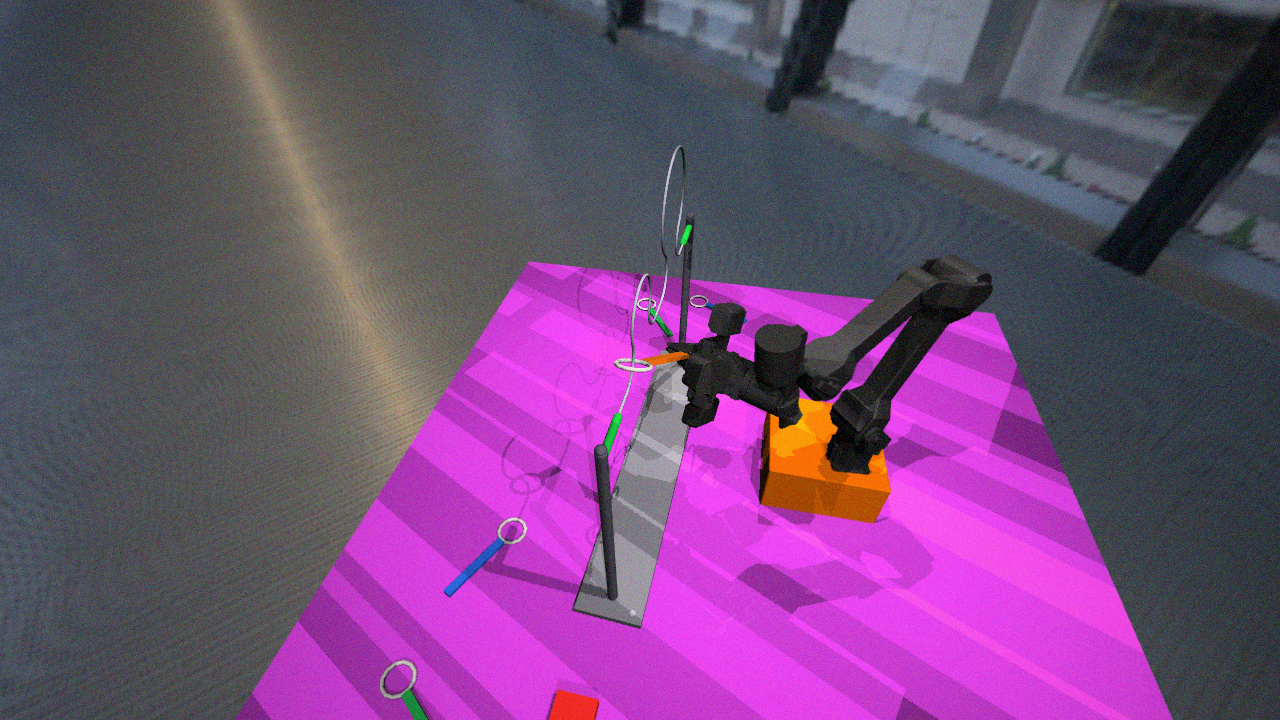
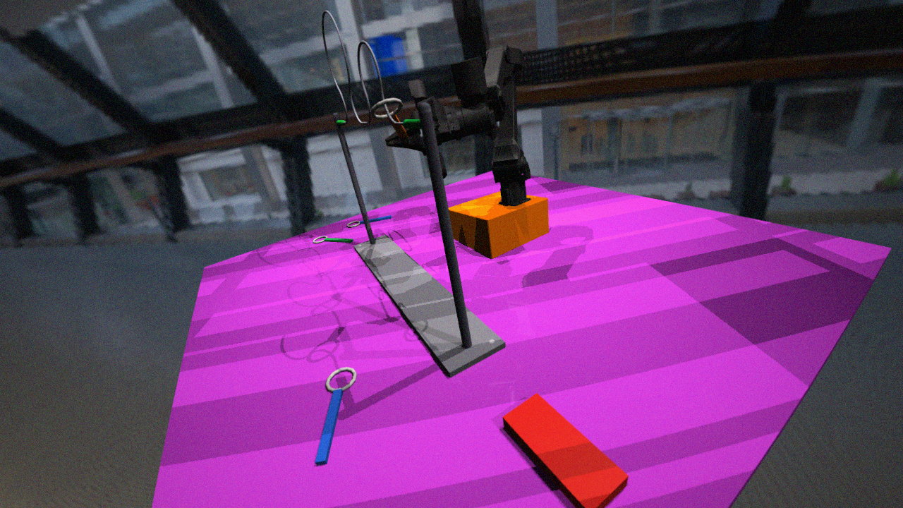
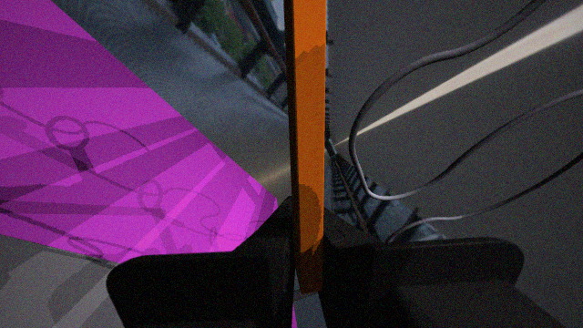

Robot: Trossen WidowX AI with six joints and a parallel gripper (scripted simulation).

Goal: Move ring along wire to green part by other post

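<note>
Now: gripper tip 9 cm to the right of the ring with orange handle, 4 cm below it and 2 cm short of it. Also, from my gripper tip: red block (48 cm to the left, 32 cm below, 9 cm ahead); ring with blue handle (33 cm below, 28 cm ahead, 20 cm to the left).
</note>
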